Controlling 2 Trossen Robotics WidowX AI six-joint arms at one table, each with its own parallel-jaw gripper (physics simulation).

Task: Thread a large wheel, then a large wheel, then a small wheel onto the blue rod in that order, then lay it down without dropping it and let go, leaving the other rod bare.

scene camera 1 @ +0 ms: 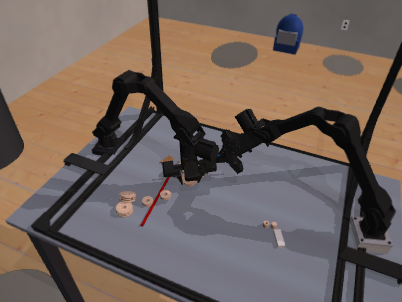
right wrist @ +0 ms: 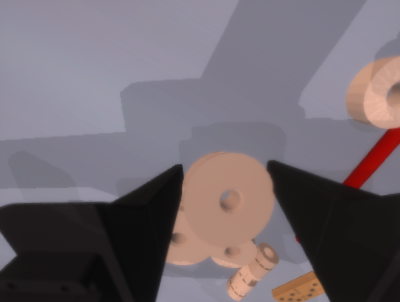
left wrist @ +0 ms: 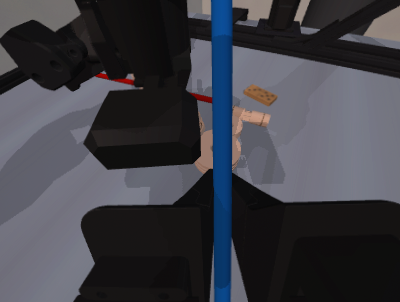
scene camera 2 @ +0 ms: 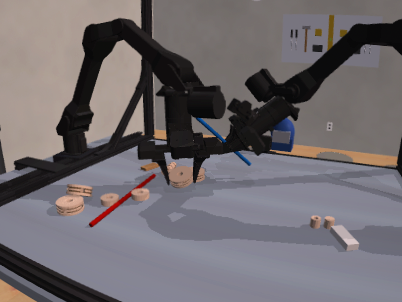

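Pixels of known places: left gripper, fingertip midpoint: (scene camera 1: 213, 161) (right wrist: 49, 301) (left wrist: 217, 174) (scene camera 2: 216, 152); right gripper, fingertip midpoint: (scene camera 1: 190, 183) (right wrist: 224, 168) (scene camera 2: 181, 183); left arm's base, link origin: (scene camera 1: 371, 230); right arm's base, link origin: (scene camera 1: 108, 144) (left wrist: 278, 26) (scene camera 2: 75, 152).
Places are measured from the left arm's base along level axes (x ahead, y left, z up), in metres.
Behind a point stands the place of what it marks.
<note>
My left gripper (scene camera 2: 227, 146) (left wrist: 217, 174) {y -0.229, x 0.520, z 0.022 m} is shut on the blue rod (scene camera 2: 242, 157) {y -0.237, x 0.456, z 0.010 m} (left wrist: 221, 100) {y -0.227, x 0.527, z 0.079 m}, which is tilted, bare where it shows and above the table. My right gripper (scene camera 2: 181, 183) {y -0.164, x 0.596, z -0.036 m} (right wrist: 224, 168) {y -0.164, x 0.596, z -0.036 m} points down, shut on a large wheel (scene camera 2: 181, 176) {y -0.162, x 0.596, z -0.018 m} (right wrist: 255, 200) {y -0.172, x 0.616, z -0.019 m}, one finger at each side of its rim. That wheel is low at the table, its hole facing up. A second large wheel (left wrist: 205, 150) {y -0.212, x 0.570, z -0.025 m} (right wrist: 192, 247) {y -0.228, x 0.588, z -0.025 m} and a small wheel (right wrist: 242, 256) {y -0.237, x 0.631, z -0.032 m} lie close against it. The red rod (scene camera 1: 155, 201) {y -0.063, x 0.705, z -0.037 m} (scene camera 2: 122, 200) {y -0.062, x 0.704, z -0.038 m} lies bare on the table.
More large wheels (scene camera 1: 124, 208) {y -0.021, x 0.804, z -0.040 m} (scene camera 2: 70, 205) {y 0.003, x 0.788, z -0.025 m} and small wheels (scene camera 1: 165, 195) {y -0.084, x 0.673, z -0.030 m} (scene camera 2: 140, 194) {y -0.084, x 0.671, z -0.032 m} lie near the red rod. A domino (left wrist: 260, 94) {y -0.279, x 0.701, z -0.037 m} and a grooved peg (left wrist: 257, 118) {y -0.272, x 0.637, z -0.030 m} lie behind the wheels. A white block (scene camera 1: 279, 237) {y 0.037, x 0.285, z -0.033 m} (scene camera 2: 345, 237) {y 0.045, x 0.287, z -0.033 m} lies beside two small cylinders.
</note>
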